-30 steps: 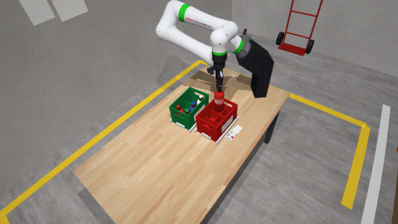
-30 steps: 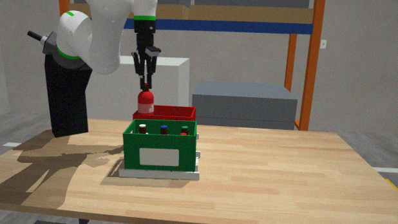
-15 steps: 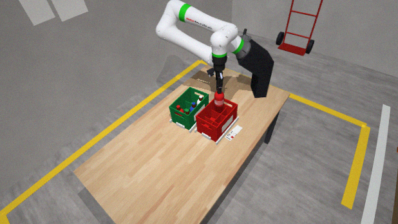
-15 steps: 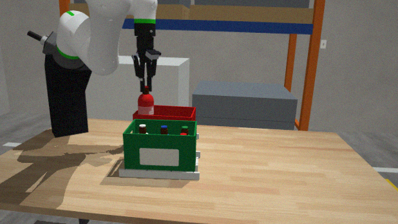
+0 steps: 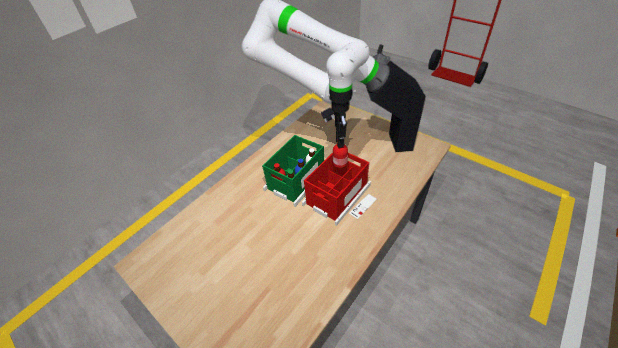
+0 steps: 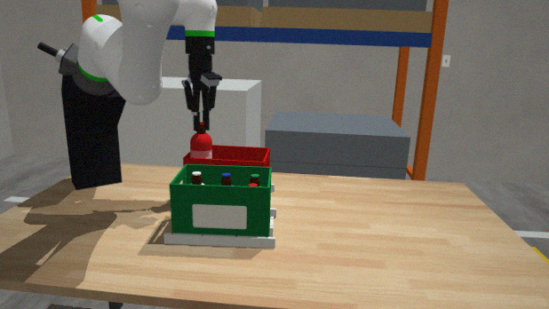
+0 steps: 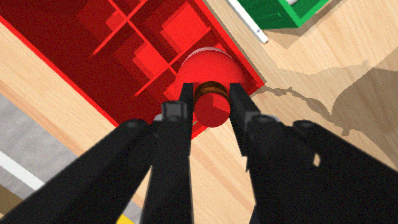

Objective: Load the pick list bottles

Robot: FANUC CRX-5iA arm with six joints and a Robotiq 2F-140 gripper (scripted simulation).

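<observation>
The red-capped bottle lies 80 mm below my hand. From my hand the other things lie so: blue-label bottle 70 mm ahead, 180 mm to the right, 210 mm below; then red crate 90 mm ahead, 20 mm to the left, 210 mm below; then white-capped bottle 20 mm behind, 160 mm to the right, 210 mm below.
</observation>
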